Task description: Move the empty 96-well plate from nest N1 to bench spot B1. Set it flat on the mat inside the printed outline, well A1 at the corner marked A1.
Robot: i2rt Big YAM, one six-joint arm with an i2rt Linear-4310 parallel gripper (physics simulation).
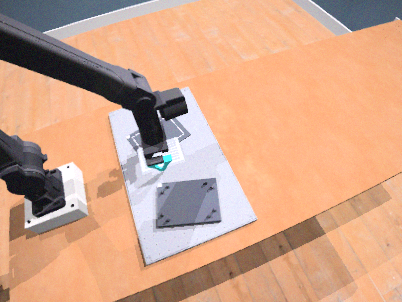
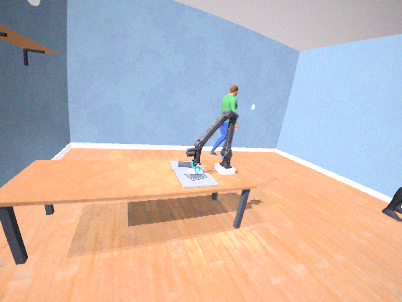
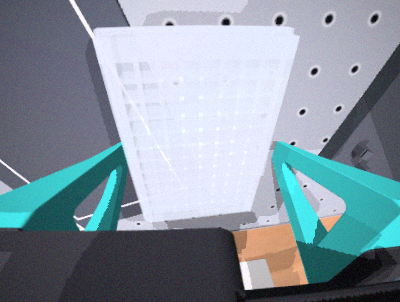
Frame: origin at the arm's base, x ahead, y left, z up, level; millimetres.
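Seen in the pictures: gripper, fingertip midpoint: (image 1: pixel 159 157) (image 2: pixel 195 171) (image 3: pixel 202 149); arm's base, link origin: (image 1: pixel 49 193) (image 2: pixel 225 166).
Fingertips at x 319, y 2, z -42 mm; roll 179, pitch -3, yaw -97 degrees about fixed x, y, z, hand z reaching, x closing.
Note:
Offsets run from my fingertips to a thing's top centre. "pt": to the spot under its first point. Level surfaces: height alone.
The clear-white 96-well plate {dx +5, dy +3, dz +12 mm} (image 1: pixel 175 150) (image 3: pixel 200 115) lies askew, partly over the dark mat {dz -2 mm} (image 1: pixel 186 134) (image 3: pixel 40 75) and partly over the light perforated board. A white line of the printed outline {pt dx +77, dy +44, dz -2 mm} (image 3: pixel 82 17) shows through the plate, which is not inside the outline. Whether the plate is slightly tilted, and where its well A1 is, I cannot tell. My gripper (image 1: pixel 161 163) (image 2: pixel 196 168) (image 3: pixel 202 149) is open, its teal fingers on either side of the plate's near part, with gaps beside it. The dark nest {dx +25, dy -166, dz +18 mm} (image 1: pixel 187 202) holds no plate.
The perforated board (image 1: pixel 230 205) (image 3: pixel 340 45) carries the mat and the nest, whose corner posts stick up. The arm's white base (image 1: pixel 77 200) (image 2: pixel 225 170) stands beside the board. A person in green (image 2: pixel 229 103) is beyond the table {dz -17 mm} (image 2: pixel 100 180).

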